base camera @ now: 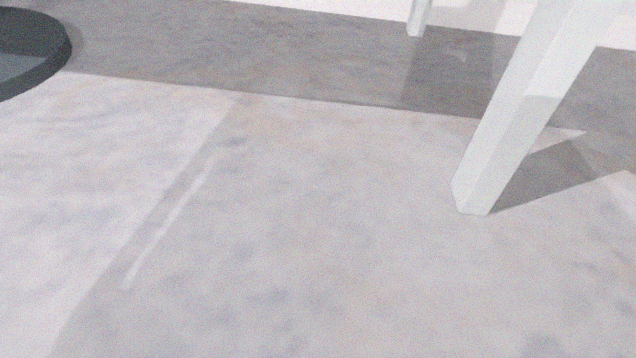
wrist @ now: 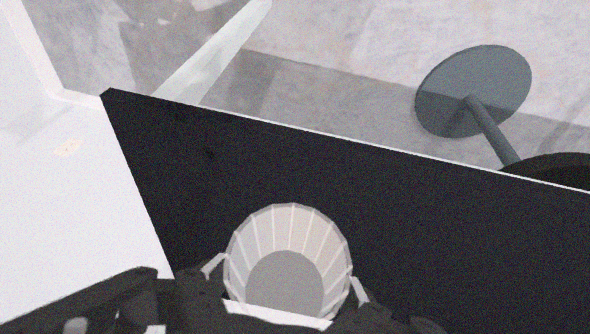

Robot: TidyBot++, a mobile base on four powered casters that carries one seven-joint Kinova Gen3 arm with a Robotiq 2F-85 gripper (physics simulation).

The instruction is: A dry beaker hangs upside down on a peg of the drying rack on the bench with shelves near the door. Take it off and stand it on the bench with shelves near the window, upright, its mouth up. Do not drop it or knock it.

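Frame: origin at the arm's base, x back, y right, z up, level; metres.
Where they show: gripper, fingertip midpoint: [wrist: 285, 280].
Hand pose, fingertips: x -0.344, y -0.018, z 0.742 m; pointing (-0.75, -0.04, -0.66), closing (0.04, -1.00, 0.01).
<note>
After its pixels a point has its place.
The clear beaker [wrist: 290, 227] {y -0.015, x -0.318, z 0.720 m} is at the bottom middle of the wrist view, between the two fingers of my gripper [wrist: 285, 280] {y -0.018, x -0.344, z 0.742 m}. The gripper is shut on it, one fingertip at each side. I look along the beaker from above; a smaller grey disc shows at its far end, and it looks mouth up. It is over the black top of a bench [wrist: 450, 240] {y -0.318, x -0.587, z 0.517 m}, near the left end. Whether its base touches the top is hidden. The drying rack does not show in the wrist view or the base camera view.
A white bench leg [base camera: 505, 130] {y 0.209, x -0.436, z -0.255 m} [wrist: 215, 55] {y 0.208, x -0.439, z 0.255 m} slants down to the floor. A stool with a grey round foot [wrist: 450, 85] {y -0.619, x -0.669, z -0.366 m} and a black seat [wrist: 560, 167] {y -0.650, x -0.558, z 0.263 m} stands beyond the bench's long edge. A dark round foot [base camera: 62, 52] {y -0.509, x -0.760, z -0.376 m} shows at the upper left. A white wall [wrist: 60, 210] {y 0.882, x -1.152, z 0.318 m} is left of the bench.
</note>
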